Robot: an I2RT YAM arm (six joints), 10 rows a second.
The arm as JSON. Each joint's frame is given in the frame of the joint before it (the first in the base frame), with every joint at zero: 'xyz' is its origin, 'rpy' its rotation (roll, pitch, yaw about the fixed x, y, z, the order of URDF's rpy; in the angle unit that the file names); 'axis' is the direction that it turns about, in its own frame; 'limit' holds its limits. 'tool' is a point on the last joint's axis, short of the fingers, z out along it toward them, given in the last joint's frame.
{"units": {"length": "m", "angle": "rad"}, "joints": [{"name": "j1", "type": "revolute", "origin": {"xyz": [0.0, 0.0, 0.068], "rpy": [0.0, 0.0, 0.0]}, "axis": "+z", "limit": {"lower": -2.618, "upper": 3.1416}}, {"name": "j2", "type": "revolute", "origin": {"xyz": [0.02, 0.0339, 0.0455], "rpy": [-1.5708, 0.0, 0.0]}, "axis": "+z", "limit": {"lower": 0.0, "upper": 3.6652}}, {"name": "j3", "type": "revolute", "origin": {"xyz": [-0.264, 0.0, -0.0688], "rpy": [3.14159, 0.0, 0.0]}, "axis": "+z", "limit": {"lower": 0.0, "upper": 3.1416}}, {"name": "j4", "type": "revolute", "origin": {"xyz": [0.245, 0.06, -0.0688], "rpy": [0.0, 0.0, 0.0]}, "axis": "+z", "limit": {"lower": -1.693, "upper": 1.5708}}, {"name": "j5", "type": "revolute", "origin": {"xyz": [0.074, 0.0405, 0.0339], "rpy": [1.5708, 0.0, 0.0]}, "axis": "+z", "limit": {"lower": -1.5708, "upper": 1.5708}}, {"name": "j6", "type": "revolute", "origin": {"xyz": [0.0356, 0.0, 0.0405], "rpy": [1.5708, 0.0, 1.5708]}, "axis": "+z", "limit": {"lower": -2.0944, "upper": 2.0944}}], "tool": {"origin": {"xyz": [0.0, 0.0, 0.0], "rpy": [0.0, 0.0, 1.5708]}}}
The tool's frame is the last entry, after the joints.
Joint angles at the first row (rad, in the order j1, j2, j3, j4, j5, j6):
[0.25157 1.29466 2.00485 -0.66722 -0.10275 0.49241]
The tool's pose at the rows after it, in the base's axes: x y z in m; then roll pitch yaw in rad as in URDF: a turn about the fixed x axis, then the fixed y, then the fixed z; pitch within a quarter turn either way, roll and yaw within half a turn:
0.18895 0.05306 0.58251 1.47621 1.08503 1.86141
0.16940 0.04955 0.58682 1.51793 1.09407 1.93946
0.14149 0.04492 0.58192 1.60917 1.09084 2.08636
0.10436 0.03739 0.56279 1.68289 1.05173 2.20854
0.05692 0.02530 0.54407 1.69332 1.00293 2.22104
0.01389 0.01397 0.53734 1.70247 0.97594 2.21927
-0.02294 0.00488 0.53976 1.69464 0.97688 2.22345
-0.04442 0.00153 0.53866 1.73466 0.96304 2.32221
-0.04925 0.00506 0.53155 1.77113 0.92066 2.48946
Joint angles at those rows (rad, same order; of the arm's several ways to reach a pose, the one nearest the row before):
[0.25156 1.29318 2.03856 -0.70094 -0.12263 0.48936]
[0.25162 1.26869 2.07689 -0.78363 -0.16398 0.48017]
[0.25307 1.19982 2.05580 -0.87417 -0.22842 0.47553]
[0.25303 1.05583 1.92436 -0.92642 -0.28683 0.49996]
[0.25144 0.89466 1.82271 -0.99681 -0.29470 0.54446]
[0.25170 0.80548 1.84667 -1.11797 -0.28672 0.56907]
[0.25162 0.77626 1.94917 -1.24528 -0.29750 0.56911]
[0.25306 0.77311 2.02606 -1.35272 -0.36178 0.56603]
[0.25154 0.75637 2.00213 -1.38367 -0.50284 0.57364]

